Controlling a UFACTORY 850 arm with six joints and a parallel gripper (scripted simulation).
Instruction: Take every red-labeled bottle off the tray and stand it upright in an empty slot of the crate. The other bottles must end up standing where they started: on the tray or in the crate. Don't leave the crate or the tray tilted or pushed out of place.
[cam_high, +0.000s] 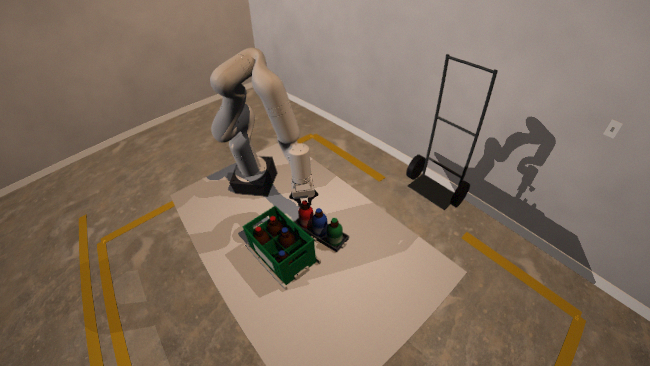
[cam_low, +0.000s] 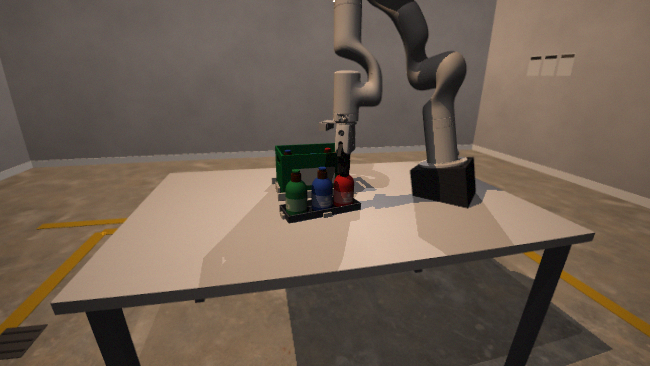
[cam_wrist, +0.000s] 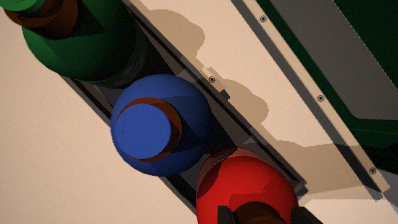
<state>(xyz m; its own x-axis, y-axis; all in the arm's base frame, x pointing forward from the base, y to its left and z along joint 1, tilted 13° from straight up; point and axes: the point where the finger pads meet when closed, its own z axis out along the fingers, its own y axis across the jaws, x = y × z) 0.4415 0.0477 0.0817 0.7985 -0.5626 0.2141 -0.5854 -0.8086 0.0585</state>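
Right now the red-labeled bottle is 7 cm below my hand. Also, from my hand: green-labeled bottle (18 cm ahead, 7 cm below, 2 cm to the left); blue-labeled bottle (8 cm ahead, 7 cm below, 2 cm to the left); black tray (14 cm below, 9 cm ahead, 1 cm to the left).
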